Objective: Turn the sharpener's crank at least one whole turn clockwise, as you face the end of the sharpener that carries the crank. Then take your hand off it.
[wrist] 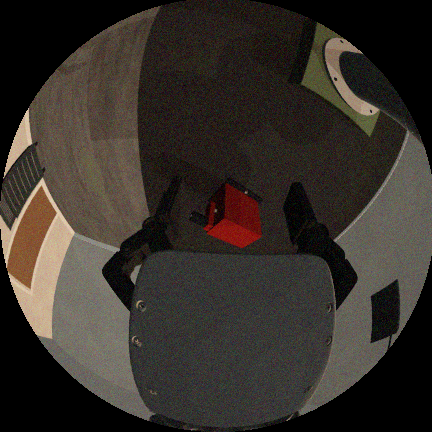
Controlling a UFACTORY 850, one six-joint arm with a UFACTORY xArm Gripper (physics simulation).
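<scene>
The sharpener (241, 216) is a red box with a dark base edge, standing on the dark table top near the middle of the wrist view. Its crank (199, 218) is a small black piece at the left end, pointing left; its full shape is hard to make out against the dark table. My gripper (237, 190) is wide open and empty. The sharpener shows between the two black fingers, with the crank end toward the left finger. Neither finger appears to touch it. How high the fingertips are above the table is hard to tell.
The robot's base sits on a green plate (312, 75) at the upper right, with the dark arm rising from it. The dark table (210, 100) ends at the wood floor (110, 100) on the left. A grey wall (380, 220) stands beyond its right edge.
</scene>
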